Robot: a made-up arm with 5 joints.
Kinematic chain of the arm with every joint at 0, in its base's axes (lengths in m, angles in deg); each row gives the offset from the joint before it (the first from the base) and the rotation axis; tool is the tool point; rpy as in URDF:
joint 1: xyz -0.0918 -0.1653 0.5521 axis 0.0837 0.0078 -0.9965
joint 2: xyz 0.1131 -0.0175 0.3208 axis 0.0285 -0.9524 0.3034
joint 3: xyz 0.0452 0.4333 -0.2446 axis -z
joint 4: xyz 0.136 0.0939 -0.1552 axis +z
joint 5: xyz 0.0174 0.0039 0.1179 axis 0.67 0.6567 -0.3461
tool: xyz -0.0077 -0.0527 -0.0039 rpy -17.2 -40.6 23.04
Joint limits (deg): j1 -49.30..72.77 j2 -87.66..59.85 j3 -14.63..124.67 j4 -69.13..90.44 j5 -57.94..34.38
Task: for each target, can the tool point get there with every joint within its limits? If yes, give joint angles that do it. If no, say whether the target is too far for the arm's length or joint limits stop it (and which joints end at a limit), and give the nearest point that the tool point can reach.
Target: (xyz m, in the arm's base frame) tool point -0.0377 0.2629 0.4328
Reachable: yes | joints -7.61 -61.39 7.48 65.56 1.68
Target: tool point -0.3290 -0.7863 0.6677
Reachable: no: joint limits stop it (at a limit: joint 1, joint 4) | nearest point 0.2069 -0.3785 0.6700 | short by 0.673 m
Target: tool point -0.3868 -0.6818 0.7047
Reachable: no: joint limits stop it (at a limit: joint 1, joint 2, joint 4) | nearest point -0.3391 -0.0794 0.6686 | short by 0.605 m
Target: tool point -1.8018 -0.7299 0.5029
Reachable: no: too far | nearest point -0.4904 0.1519 0.5261 | short by 1.581 m
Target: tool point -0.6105 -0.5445 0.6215
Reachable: no: joint limits stop it (at a limit: joint 1, joint 2, joint 4, joint 5) | nearest point -0.3491 -0.0764 0.6540 | short by 0.537 m
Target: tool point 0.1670 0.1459 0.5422
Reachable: yes | joints 10.97 -22.52 51.50 -54.19 1.60
